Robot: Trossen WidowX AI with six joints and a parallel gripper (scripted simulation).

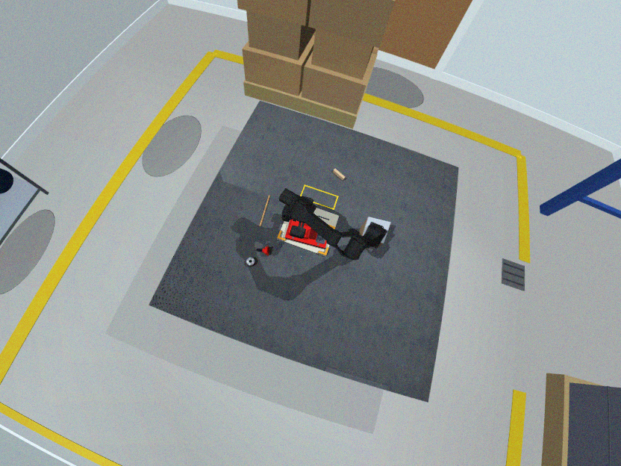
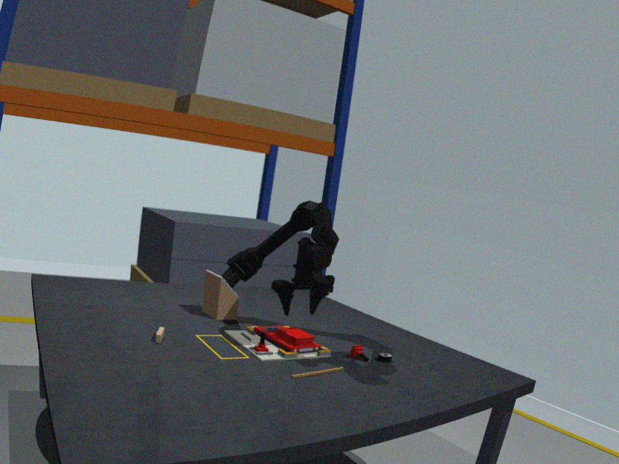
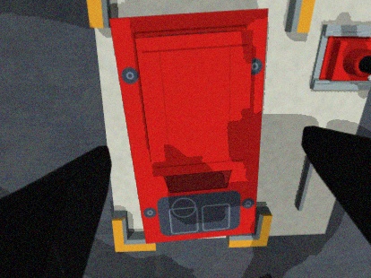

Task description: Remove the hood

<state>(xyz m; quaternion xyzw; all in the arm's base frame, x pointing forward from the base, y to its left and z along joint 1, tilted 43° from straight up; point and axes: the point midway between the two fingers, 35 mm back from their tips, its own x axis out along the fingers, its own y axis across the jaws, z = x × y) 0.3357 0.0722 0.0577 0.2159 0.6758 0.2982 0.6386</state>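
Right now the hood is 60 mm below my gripper tip. From my gripper tip the other things lie so: thin wooden stick (200 mm ahead, 50 mm to the right, 100 mm below); then wooden block (90 mm behind, 390 mm to the right, 90 mm below); then black-and-silver wheel (160 mm ahead, 220 mm to the left, 100 mm below).
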